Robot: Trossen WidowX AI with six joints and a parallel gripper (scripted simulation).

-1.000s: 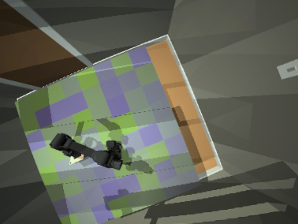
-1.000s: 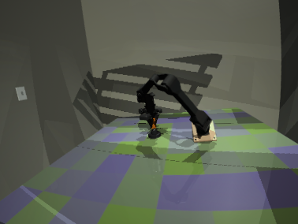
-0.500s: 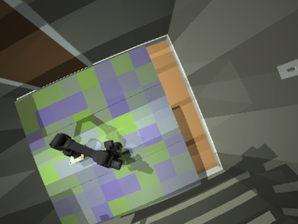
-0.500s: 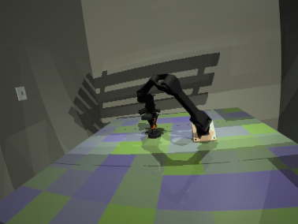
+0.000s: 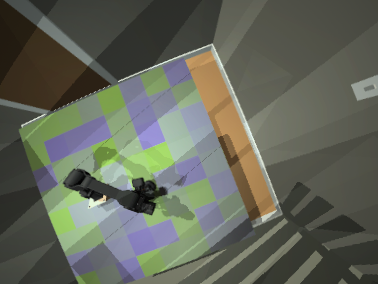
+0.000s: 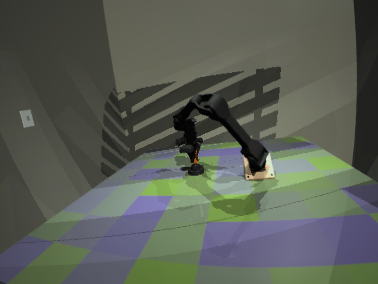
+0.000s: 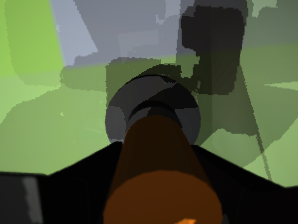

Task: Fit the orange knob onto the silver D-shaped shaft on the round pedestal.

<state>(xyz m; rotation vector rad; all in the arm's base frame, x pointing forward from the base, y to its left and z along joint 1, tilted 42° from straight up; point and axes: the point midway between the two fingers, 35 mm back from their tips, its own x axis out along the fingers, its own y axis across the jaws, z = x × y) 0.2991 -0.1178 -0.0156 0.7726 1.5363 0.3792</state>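
Now: the orange knob 30 mm above my gripper tip. Round my gripper tip: round dark pedestal 40 mm below.
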